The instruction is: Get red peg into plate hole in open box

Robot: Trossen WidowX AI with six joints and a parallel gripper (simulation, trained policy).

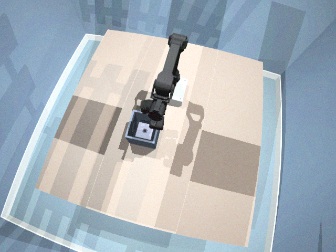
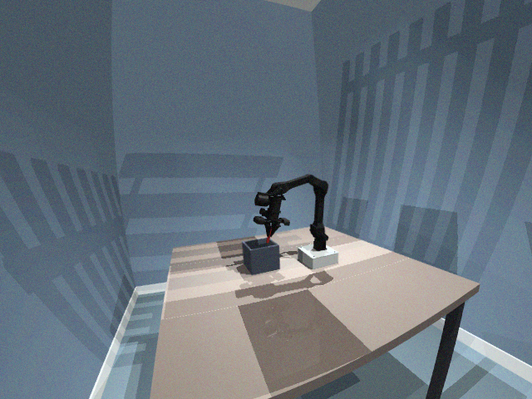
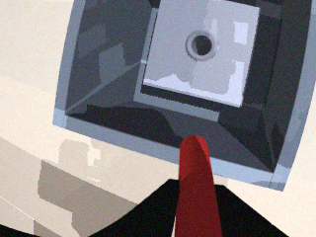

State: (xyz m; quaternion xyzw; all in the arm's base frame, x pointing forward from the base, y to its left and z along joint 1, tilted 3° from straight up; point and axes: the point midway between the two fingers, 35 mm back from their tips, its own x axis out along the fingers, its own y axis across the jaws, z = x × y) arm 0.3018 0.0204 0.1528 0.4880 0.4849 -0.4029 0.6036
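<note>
My gripper tip is now 40 mm short of the grey plate, 70 mm to the left of it and 140 mm above it. Also, from my gripper tip: red peg (10 mm above).
</note>
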